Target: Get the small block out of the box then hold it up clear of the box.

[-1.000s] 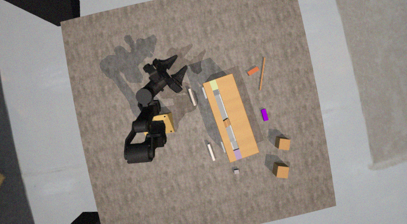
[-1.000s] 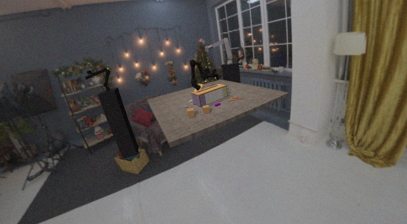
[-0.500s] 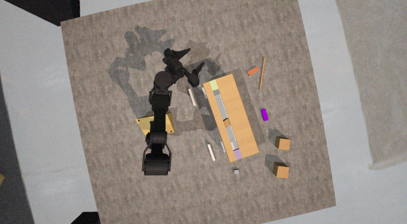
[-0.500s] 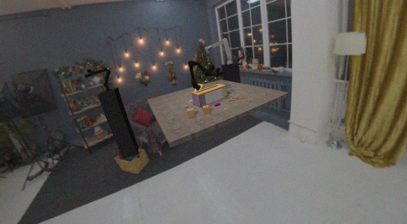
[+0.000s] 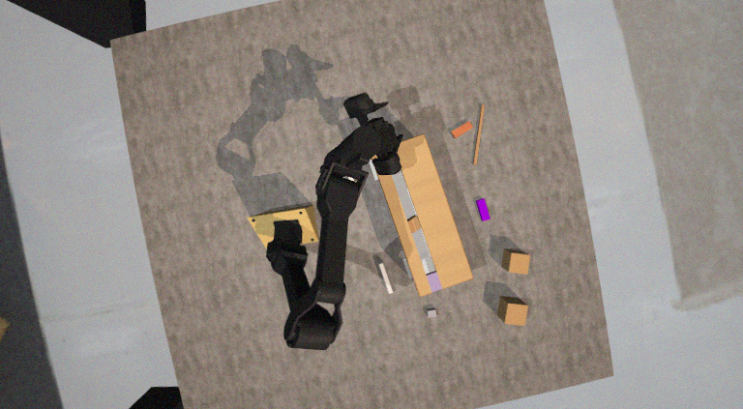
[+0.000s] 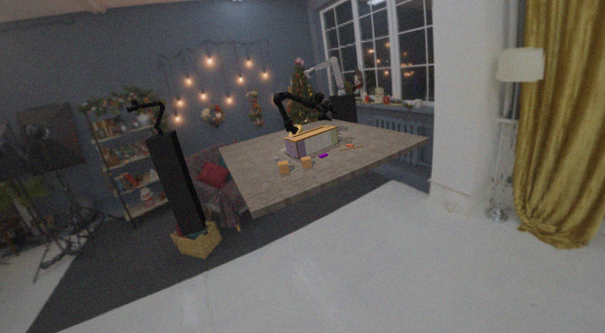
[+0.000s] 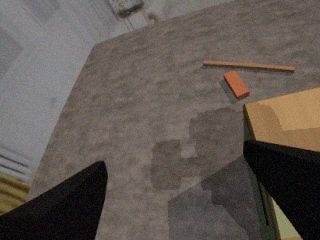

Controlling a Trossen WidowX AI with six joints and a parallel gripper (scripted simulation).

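My gripper tip is 260 mm to the left of the tan block, 100 mm above it and 40 mm short of it. Round my gripper tip: grey cube (530 mm to the right, 180 mm below, 80 mm ahead); thin stick (250 mm ahead, 180 mm below, 30 mm to the right); box (250 mm to the right, 120 mm below, 20 mm ahead).
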